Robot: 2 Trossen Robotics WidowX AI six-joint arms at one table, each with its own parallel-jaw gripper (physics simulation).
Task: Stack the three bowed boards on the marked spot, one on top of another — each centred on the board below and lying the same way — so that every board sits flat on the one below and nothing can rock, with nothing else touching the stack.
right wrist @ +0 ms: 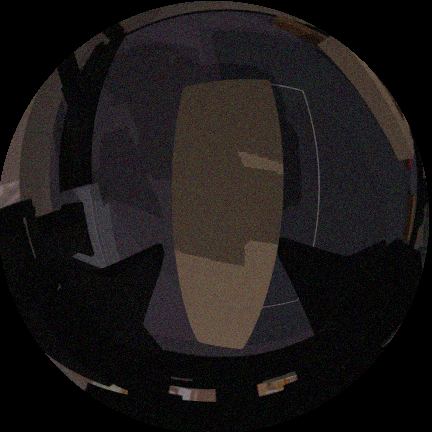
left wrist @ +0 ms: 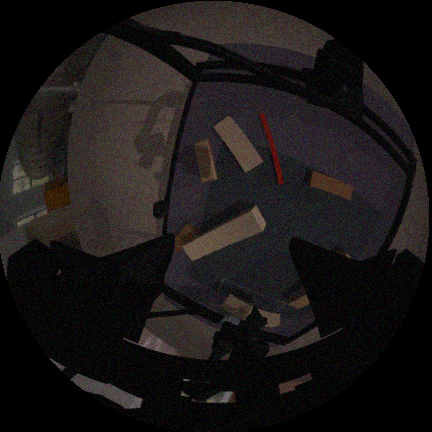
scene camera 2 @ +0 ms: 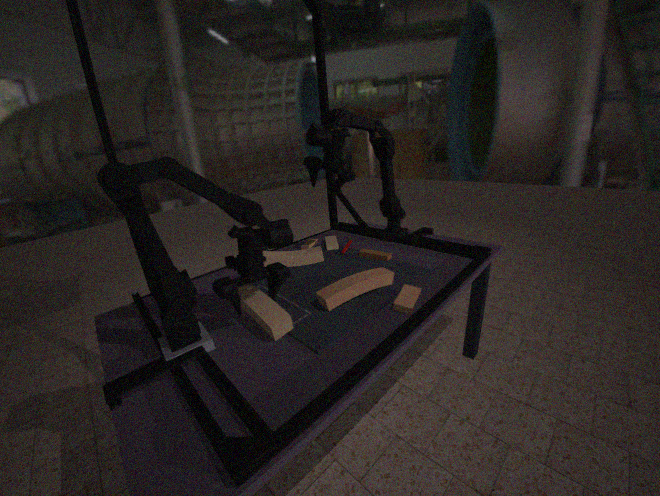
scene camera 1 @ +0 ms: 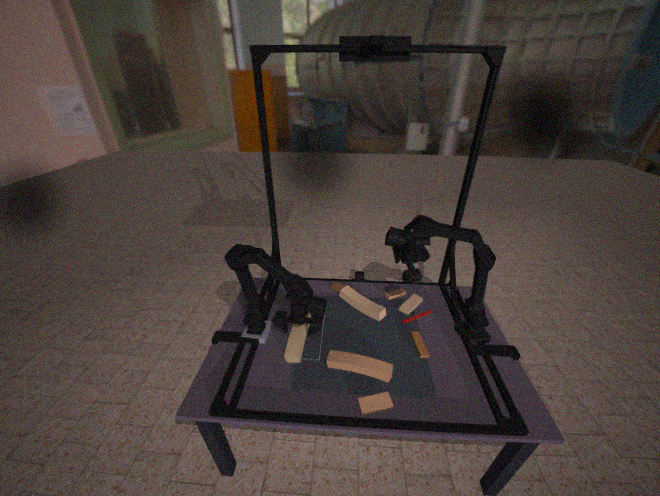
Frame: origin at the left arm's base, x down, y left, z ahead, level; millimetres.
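Where they show: left gripper, fingertip midpoint: (left wrist: pixel 234 242) (scene camera 2: pixel 323 191) (scene camera 1: pixel 400 272); right gripper, fingertip midpoint: (right wrist: pixel 220 247) (left wrist: pixel 248 311) (scene camera 2: pixel 255 308) (scene camera 1: pixel 297 334); left arm's base, link origin: (left wrist: pixel 325 84) (scene camera 2: pixel 394 230) (scene camera 1: pixel 473 329); right arm's base, link origin: (right wrist: pixel 75 228) (scene camera 2: pixel 184 338) (scene camera 1: pixel 256 328).
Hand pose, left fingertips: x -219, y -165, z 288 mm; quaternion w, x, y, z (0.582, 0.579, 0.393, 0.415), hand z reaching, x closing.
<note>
Each offset is from my left fingertips to the top centre of the thing. "spot": to the spot under its first point. Level surfaces: height alone.
A pale bowed board @[dz +430, dx +190, dy +51 mm] (scene camera 1: pixel 295 346) (scene camera 2: pixel 266 314) (right wrist: pixel 225 200) lies at the left, covering part of the marked spot's white outline @[spot: dz +341, dx +249, dy +76 mm] (scene camera 1: pixel 321 341) (right wrist: pixel 319 190). My right gripper (scene camera 1: pixel 299 322) (scene camera 2: pixel 251 290) (right wrist: pixel 220 247) is open low over this board, one finger on each side. A second bowed board @[dz +224, dx +200, dy +231 mm] (scene camera 1: pixel 360 365) (scene camera 2: pixel 354 288) lies nearer the front in scene camera 1. A third, pale board @[dz +120, dx +192, dy -87 mm] (scene camera 1: pixel 362 302) (scene camera 2: pixel 296 257) (left wrist: pixel 225 235) (right wrist: pixel 370 95) lies slanted toward the back. My left gripper (scene camera 1: pixel 411 274) (left wrist: pixel 234 242) is open and empty, raised above the table's back. The right arm hides part of the first board.
Small blocks @[dz +211, dx +230, dy +369 mm] (scene camera 1: pixel 375 402) @[dz -42, dx +230, dy +174 mm] (scene camera 1: pixel 419 344) @[dz -114, dx +232, dy -57 mm] (scene camera 1: pixel 410 304) @[dz -69, dx +230, dy -141 mm] (scene camera 1: pixel 395 293) @[dz +174, dx +236, dy -229 mm] (scene camera 1: pixel 337 286) lie around the boards. A thin red stick @[dz -109, dx +238, dy +23 mm] (scene camera 1: pixel 417 316) (left wrist: pixel 272 150) lies at the back right. The dark mat @[dx +249 mm] (scene camera 1: pixel 373 341) lies under part of the scene. Black frame rails (scene camera 1: pixel 368 424) edge the table.
</note>
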